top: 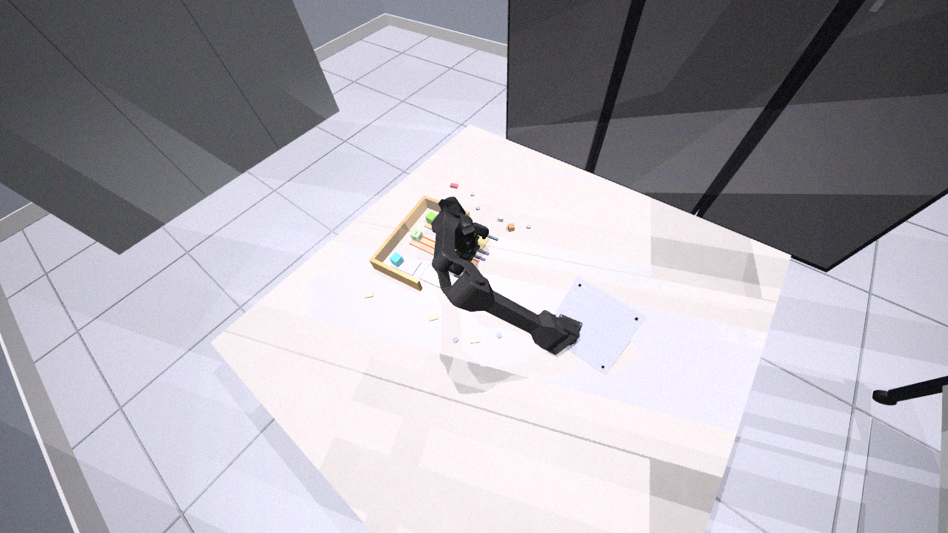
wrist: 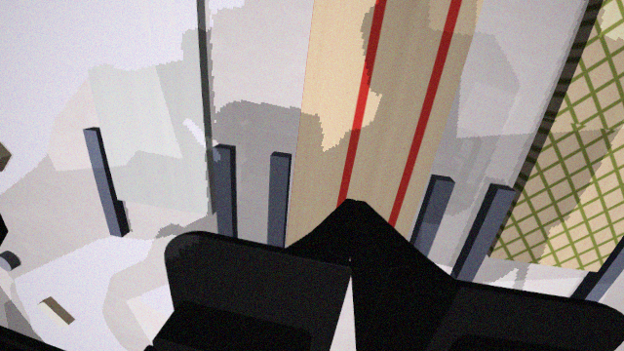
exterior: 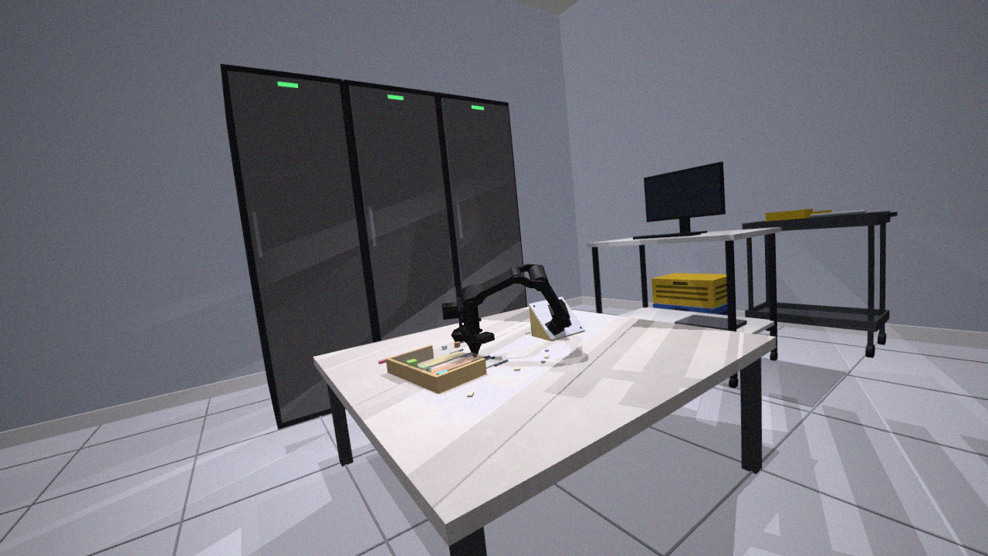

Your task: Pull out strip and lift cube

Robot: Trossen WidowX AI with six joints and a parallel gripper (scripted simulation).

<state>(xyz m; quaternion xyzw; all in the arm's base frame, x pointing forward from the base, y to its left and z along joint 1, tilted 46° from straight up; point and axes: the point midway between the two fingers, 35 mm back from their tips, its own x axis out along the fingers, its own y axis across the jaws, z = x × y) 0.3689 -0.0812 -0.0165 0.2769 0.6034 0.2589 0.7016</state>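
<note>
Now: the green labelled cube 210 mm ahead of my gripper tip and 20 mm above it.
</note>
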